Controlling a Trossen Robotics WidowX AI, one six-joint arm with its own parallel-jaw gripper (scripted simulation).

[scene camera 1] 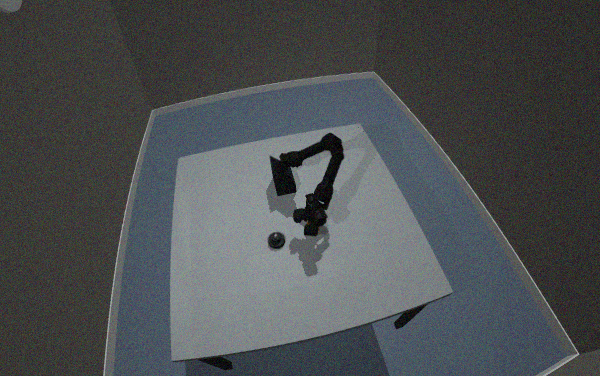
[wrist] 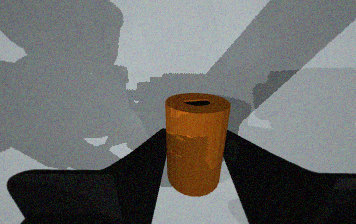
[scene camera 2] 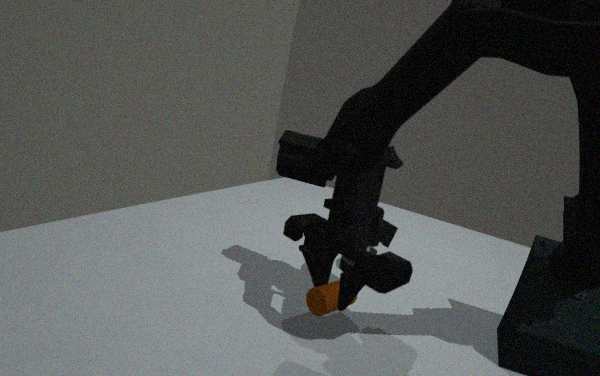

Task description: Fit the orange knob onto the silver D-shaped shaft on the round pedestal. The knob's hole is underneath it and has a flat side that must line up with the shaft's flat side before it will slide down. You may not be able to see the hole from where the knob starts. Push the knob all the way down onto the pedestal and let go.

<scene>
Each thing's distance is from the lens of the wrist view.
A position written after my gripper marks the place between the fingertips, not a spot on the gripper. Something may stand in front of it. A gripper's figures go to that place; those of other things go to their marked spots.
my gripper [wrist: 193, 134]: 11 cm
orange knob [wrist: 196, 123]: 8 cm
</scene>
